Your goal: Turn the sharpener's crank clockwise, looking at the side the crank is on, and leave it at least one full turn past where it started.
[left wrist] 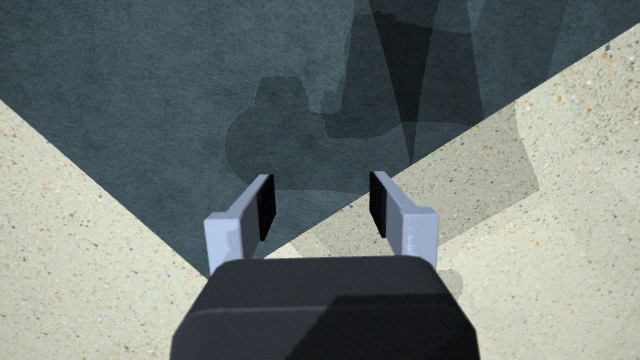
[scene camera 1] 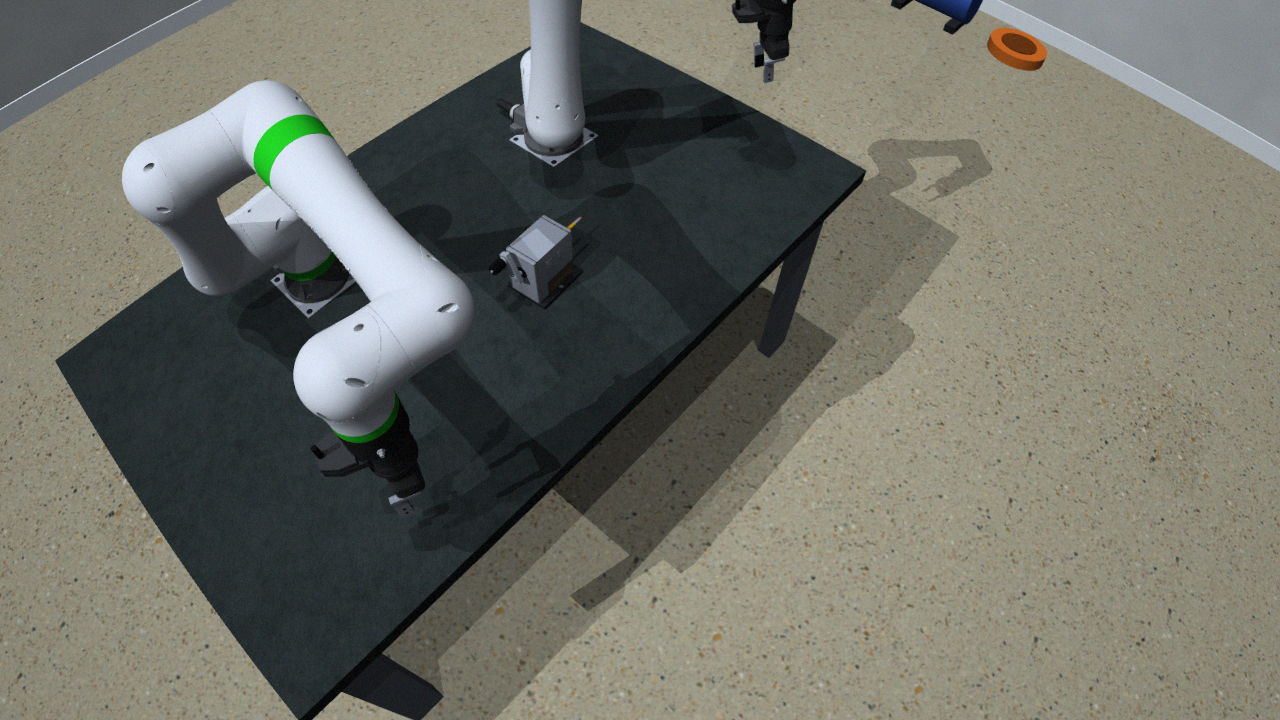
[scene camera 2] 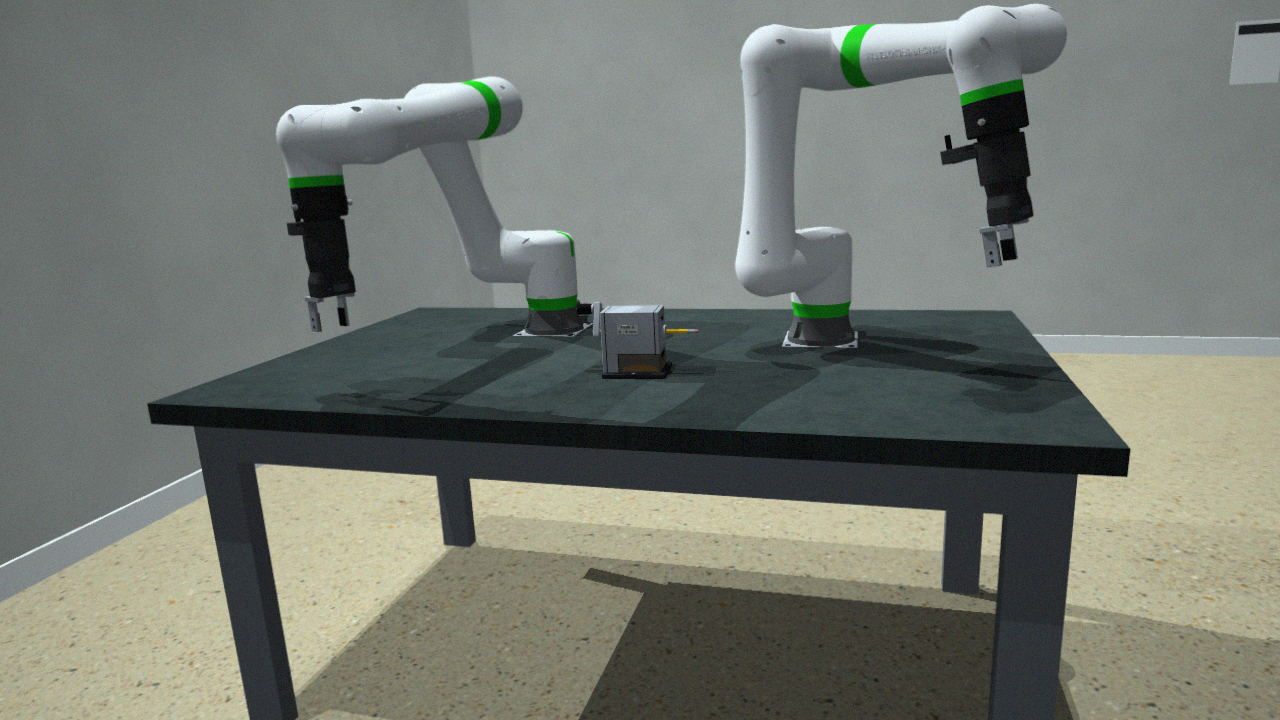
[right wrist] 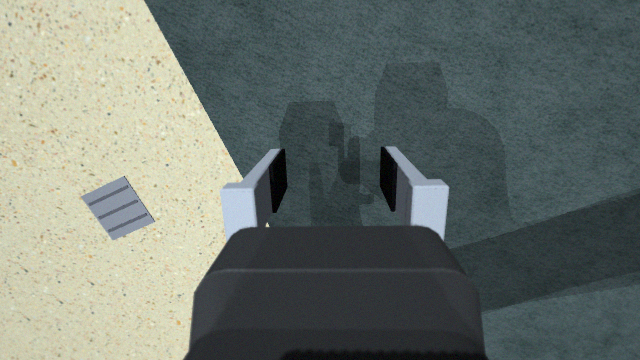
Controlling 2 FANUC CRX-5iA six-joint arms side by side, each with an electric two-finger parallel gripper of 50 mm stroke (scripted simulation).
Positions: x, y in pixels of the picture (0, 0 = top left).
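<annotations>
My left gripper is out of frame in the right wrist view. You can find that gripper in the left wrist view (322, 192), though, and scene camera 1 and scene camera 2 show it as well. On my left gripper, (scene camera 1: 768, 64) and (scene camera 2: 983, 232) are the same spot.
</annotations>
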